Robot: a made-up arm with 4 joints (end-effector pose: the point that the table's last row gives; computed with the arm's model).
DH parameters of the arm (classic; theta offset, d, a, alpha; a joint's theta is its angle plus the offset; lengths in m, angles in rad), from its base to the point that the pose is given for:
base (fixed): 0 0.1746 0 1.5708
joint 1: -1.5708 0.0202 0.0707 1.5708
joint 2: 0 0.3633 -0.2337 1.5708
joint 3: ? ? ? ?
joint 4: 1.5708 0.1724 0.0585 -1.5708
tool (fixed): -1.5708 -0.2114 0 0
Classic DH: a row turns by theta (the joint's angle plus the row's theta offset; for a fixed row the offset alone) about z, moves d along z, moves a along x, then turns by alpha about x.
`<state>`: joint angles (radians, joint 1 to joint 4).
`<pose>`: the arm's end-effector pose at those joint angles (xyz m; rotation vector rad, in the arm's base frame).
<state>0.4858 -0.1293 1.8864 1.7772</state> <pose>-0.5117 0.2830 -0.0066 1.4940 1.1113 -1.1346</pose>
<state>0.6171 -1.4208 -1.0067 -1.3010</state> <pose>0.0730 -0.2251 0.0994 0.4141 -0.7742 -0.9291</pose>
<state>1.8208 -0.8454 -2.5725 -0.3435</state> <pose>-0.3954 -0.4734 -0.2033 -1.1496 1.7283 0.6758</pose>
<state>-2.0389 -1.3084 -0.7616 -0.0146</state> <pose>0.0713 -0.0069 0.0661 0.2251 1.0898 -1.3611</pose>
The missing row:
joint 3: 0 0.125 0.2271 1.5708
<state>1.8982 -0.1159 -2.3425 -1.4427</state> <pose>-0.3818 -0.1634 -0.2295 -0.9998 1.6307 1.4781</pose>
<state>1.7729 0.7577 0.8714 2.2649</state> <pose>0.2445 0.2106 -0.0695 1.7869 -1.2344 0.5330</pose>
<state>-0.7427 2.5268 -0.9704 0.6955</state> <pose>-0.2468 -0.1675 -0.1304 -1.1741 0.5164 1.6691</pose>
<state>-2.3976 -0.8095 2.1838 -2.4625</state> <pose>0.3961 -0.1654 0.5472 1.9971 0.7677 1.8144</pose>
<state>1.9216 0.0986 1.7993 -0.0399</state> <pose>0.2136 0.1703 -0.6327 -0.0116 -0.1203 -0.0970</pose>
